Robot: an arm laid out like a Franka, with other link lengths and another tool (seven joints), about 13 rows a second.
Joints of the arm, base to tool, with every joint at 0 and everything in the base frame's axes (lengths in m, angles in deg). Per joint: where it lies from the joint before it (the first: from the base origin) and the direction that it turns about. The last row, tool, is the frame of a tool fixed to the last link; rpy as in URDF.
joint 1: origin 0 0 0.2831 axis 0 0 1
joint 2: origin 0 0 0 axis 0 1 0
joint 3: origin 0 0 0.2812 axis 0 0 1
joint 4: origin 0.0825 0 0 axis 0 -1 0
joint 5: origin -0.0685 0 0.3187 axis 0 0 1
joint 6: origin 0 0 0 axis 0 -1 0
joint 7: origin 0.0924 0 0 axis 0 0 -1
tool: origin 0.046 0.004 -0.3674 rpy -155.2 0 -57.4
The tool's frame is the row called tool.
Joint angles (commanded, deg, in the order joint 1, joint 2, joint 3, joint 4, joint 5, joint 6, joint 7), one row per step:
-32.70, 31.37, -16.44, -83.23, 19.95, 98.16, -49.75
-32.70, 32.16, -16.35, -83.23, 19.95, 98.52, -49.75
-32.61, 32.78, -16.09, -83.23, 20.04, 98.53, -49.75
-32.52, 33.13, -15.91, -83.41, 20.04, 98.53, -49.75
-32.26, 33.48, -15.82, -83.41, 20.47, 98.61, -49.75
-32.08, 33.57, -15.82, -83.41, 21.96, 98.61, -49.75
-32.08, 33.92, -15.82, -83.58, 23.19, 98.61, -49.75
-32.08, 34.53, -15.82, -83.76, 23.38, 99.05, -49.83
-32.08, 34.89, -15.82, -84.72, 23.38, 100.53, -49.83
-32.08, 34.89, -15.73, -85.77, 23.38, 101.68, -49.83
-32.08, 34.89, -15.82, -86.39, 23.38, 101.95, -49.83
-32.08, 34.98, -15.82, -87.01, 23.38, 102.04, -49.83
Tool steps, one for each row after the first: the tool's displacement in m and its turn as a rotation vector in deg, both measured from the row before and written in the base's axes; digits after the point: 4 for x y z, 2 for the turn. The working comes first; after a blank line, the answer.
Tool pose at each row, in the base's axes (x y z in m, rotation vector in deg; the steps are taken from these numbers as rounded here):
0.4729, -0.3290, 0.0444, -121.33, 77.03, -3.15
0.4720, -0.3284, 0.0366, -121.32, 77.22, -2.56
0.4723, -0.3236, 0.0305, -121.20, 77.03, -1.72
0.4715, -0.3196, 0.0259, -121.11, 76.92, -0.97
0.4746, -0.3149, 0.0231, -120.84, 76.62, -0.71
0.4826, -0.3085, 0.0247, -119.51, 76.32, -1.29
0.4863, -0.3031, 0.0224, -118.17, 76.39, -1.29
0.4854, -0.3026, 0.0156, -117.97, 76.62, -0.96
0.4838, -0.3054, 0.0065, -118.00, 77.27, -1.21
0.4822, -0.3059, 0.0004, -117.94, 77.69, -1.38
0.4788, -0.3052, -0.0031, -117.73, 78.07, -1.04
0.4749, -0.3024, -0.0075, -117.44, 78.36, -0.33

-0.0009, 0.0006, -0.0078, 0.18, 0.44, 0.02
0.0003, 0.0048, -0.0061, 0.49, 0.38, 0.27
-0.0008, 0.0040, -0.0046, 0.40, 0.37, 0.21
0.0031, 0.0047, -0.0028, 0.41, -0.07, 0.14
0.0080, 0.0064, 0.0016, 0.91, -0.95, -0.47
0.0037, 0.0054, -0.0023, 1.02, -0.43, -0.56
-0.0009, 0.0005, -0.0068, 0.21, 0.24, -0.13
-0.0016, -0.0028, -0.0091, -0.34, 0.17, -0.45
-0.0016, -0.0005, -0.0061, -0.16, 0.08, -0.32
-0.0034, 0.0007, -0.0035, 0.17, 0.31, -0.23
-0.0039, 0.0028, -0.0044, 0.41, 0.46, -0.11

